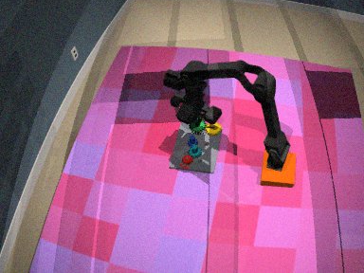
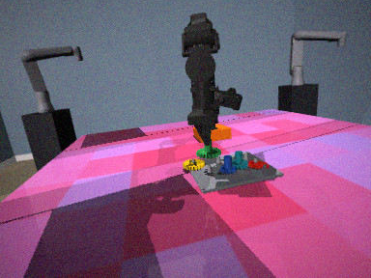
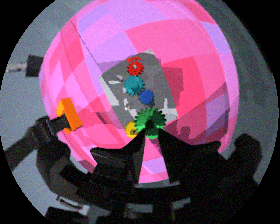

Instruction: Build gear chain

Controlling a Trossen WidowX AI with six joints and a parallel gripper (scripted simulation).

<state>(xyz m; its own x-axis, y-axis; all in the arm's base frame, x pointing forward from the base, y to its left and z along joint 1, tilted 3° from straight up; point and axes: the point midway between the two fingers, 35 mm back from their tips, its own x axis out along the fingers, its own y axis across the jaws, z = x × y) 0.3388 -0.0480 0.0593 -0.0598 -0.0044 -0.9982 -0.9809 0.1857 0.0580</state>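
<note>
My gripper tip is now 50 mm to the right of the blue gear and 60 mm above it. From my gripper tip the other things lie so: green gear: 10 mm below; yellow gear: 50 mm behind, 40 mm to the right, 70 mm below; teal gear: 20 mm behind, 90 mm to the left, 60 mm below.
</note>
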